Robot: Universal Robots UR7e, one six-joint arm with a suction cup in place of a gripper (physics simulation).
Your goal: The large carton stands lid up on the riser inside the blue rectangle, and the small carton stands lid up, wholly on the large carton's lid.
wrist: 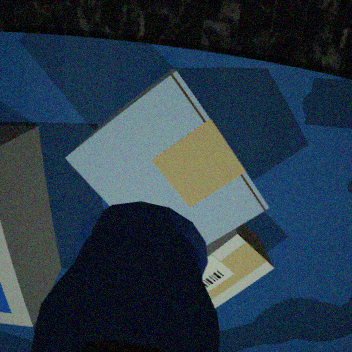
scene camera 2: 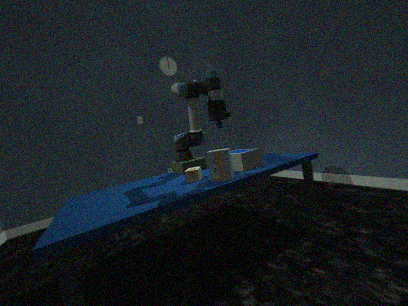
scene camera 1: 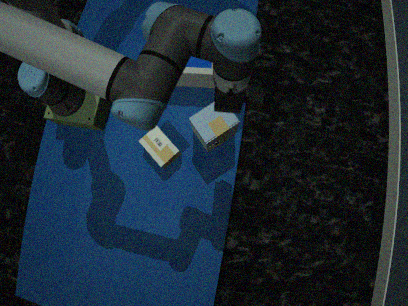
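The large carton [scene camera 1: 210, 122] [scene camera 2: 219, 165] [wrist: 130, 145] stands tall on the table, beside the riser [scene camera 1: 197, 79] [scene camera 2: 247, 161] [wrist: 27, 215] and apart from it. Its upward face is pale with a tan patch and shows no barcode. The riser carries the blue rectangle [scene camera 1: 200, 63] [scene camera 2: 241, 151] [wrist: 4, 300], with no carton on the part that shows. The small carton [scene camera 1: 159, 146] [scene camera 2: 193, 174] [wrist: 241, 260] lies low on the table, its barcode and tan-tape face up. My suction gripper [scene camera 2: 219, 125] [wrist: 155, 225] is off and empty, above the large carton; in scene camera 1 its cup is hidden.
The blue table [scene camera 1: 130, 200] [scene camera 2: 105, 207] slopes across both scene views. The green arm base [scene camera 1: 95, 119] [scene camera 2: 187, 165] stands at the back left. The table's edge runs close beside the large carton. The arm hides part of the riser in scene camera 1.
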